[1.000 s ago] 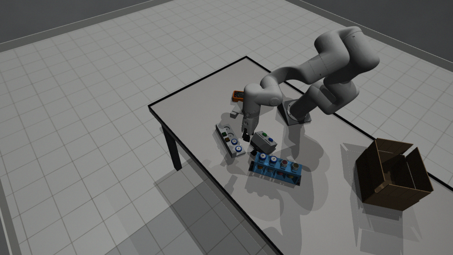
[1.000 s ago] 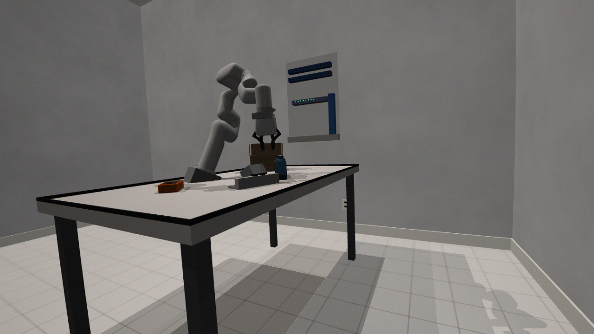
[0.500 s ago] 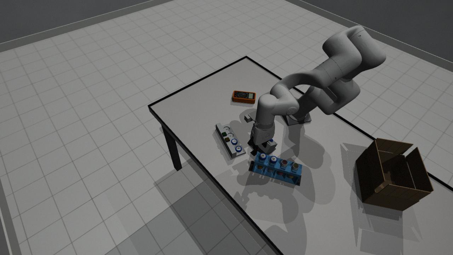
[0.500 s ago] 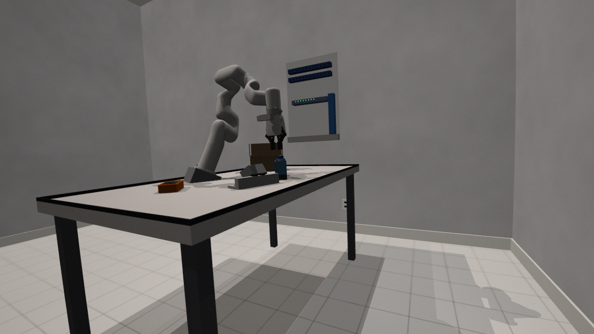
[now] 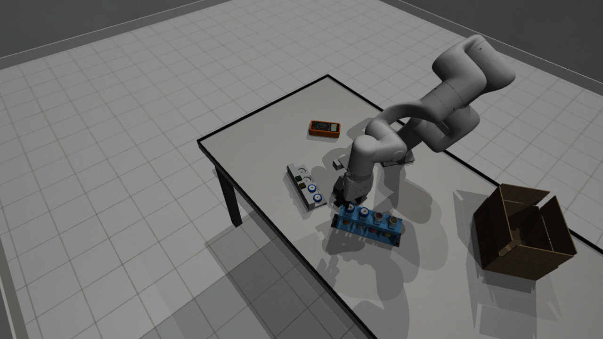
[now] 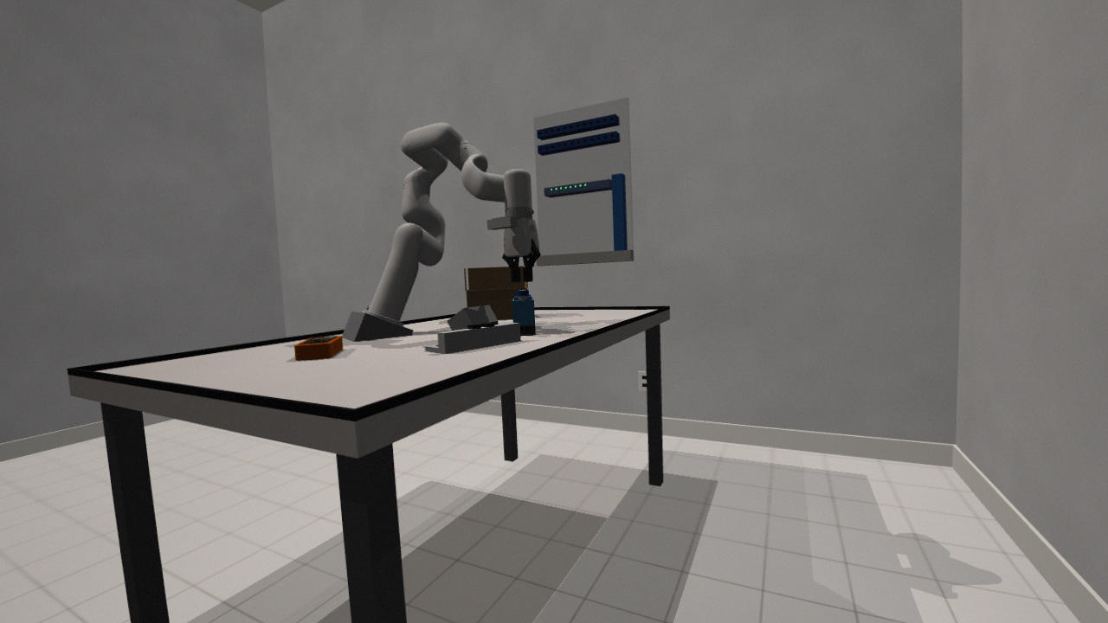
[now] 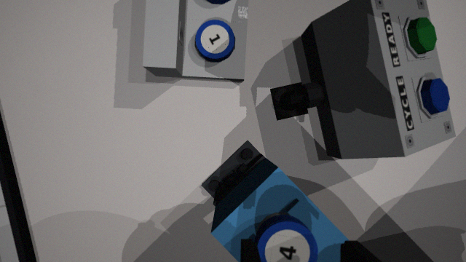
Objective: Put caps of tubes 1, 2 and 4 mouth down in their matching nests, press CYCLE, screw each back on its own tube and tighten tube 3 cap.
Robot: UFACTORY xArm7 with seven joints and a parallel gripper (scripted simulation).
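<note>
Right now the cap 4 is 5 cm below my hand. Round my hand: cap 3: 5 cm below, 4 cm to the left, 3 cm behind; blue key: 12 cm behind, 10 cm below, 9 cm to the right; key housing: 11 cm to the right, 11 cm below, 10 cm behind.
</note>
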